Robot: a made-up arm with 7 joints.
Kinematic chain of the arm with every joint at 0, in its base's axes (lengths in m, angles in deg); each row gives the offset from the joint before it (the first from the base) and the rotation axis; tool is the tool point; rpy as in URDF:
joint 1: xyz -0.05 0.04 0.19 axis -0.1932 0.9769 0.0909
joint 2: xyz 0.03 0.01 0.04 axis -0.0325 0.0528 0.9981
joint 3: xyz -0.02 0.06 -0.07 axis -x
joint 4: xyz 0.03 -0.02 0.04 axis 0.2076 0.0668 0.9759
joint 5: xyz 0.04 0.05 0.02 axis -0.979 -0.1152 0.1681
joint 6: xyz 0 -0.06 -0.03 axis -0.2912 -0.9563 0.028
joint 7: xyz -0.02 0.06 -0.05 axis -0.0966 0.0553 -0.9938
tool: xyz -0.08 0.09 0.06 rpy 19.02 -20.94 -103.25
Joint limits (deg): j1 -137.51..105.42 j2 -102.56..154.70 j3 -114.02..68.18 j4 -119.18..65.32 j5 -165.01..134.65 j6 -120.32..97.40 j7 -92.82..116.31
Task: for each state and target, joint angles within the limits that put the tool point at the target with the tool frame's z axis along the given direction. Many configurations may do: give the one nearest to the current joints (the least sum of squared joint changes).
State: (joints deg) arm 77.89 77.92 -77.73 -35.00 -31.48 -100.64 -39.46
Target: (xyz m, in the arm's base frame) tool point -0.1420 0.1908 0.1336 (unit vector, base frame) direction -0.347 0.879 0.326
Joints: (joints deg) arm 105.42 97.29 -57.80 -0.99 -68.53 -120.32 4.59
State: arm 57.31 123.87 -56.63 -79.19 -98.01 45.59 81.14
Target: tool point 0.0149 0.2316 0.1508 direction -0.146 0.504 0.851
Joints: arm 30.19 114.19 -22.70 -105.07 -65.40 95.81 61.04
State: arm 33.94 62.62 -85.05 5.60 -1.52 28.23 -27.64
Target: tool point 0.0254 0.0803 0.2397 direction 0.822 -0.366 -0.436
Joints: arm 62.66 82.56 -101.69 -24.70 -9.73 18.34 -10.52
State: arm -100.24 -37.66 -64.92 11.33 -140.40 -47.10 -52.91
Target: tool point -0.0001 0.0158 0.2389 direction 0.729 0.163 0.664
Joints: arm -98.47 -7.63 -43.42 27.30 -140.72 -50.22 -12.72
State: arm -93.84 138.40 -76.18 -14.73 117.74 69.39 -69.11
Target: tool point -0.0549 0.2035 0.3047 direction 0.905 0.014 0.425
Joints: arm -53.99 126.10 -49.79 21.14 134.65 87.21 -45.20
